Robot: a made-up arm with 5 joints. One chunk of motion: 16 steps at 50 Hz.
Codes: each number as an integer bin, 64 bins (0 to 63) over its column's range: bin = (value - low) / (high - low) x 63, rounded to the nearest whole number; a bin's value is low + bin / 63 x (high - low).
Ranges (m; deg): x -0.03..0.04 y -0.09..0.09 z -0.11..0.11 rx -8..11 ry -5..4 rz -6..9
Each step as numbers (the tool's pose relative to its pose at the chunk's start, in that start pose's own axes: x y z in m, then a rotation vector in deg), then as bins.
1 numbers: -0.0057 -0.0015 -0.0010 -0.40 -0.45 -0.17
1 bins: 22 31 31 25 32 24
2 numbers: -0.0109 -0.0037 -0.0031 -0.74 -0.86 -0.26
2 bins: 17 30 31 24 29 24
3 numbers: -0.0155 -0.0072 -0.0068 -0.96 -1.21 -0.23
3 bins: 13 29 30 23 27 24
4 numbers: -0.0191 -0.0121 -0.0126 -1.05 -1.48 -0.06
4 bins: 10 27 28 23 25 25
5 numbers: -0.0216 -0.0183 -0.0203 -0.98 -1.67 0.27
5 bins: 8 25 26 23 23 26
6 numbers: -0.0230 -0.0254 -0.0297 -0.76 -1.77 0.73
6 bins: 6 23 23 24 23 28
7 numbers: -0.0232 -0.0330 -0.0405 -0.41 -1.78 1.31
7 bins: 6 20 20 25 23 31
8 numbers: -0.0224 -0.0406 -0.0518 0.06 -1.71 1.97
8 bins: 7 17 17 27 23 33
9 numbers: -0.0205 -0.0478 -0.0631 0.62 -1.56 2.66
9 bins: 9 15 13 29 24 36
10 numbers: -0.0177 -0.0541 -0.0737 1.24 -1.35 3.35
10 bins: 11 13 10 31 26 39
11 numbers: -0.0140 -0.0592 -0.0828 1.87 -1.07 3.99
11 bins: 14 11 8 33 28 42
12 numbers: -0.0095 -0.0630 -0.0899 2.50 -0.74 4.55
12 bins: 18 9 6 35 30 44
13 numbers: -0.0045 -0.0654 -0.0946 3.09 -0.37 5.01
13 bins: 23 9 4 37 32 46
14 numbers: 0.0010 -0.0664 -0.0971 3.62 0.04 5.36
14 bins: 28 8 4 39 35 48
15 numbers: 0.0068 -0.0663 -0.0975 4.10 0.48 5.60
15 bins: 33 8 4 40 38 49
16 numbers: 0.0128 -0.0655 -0.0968 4.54 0.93 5.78
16 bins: 39 9 4 42 42 49
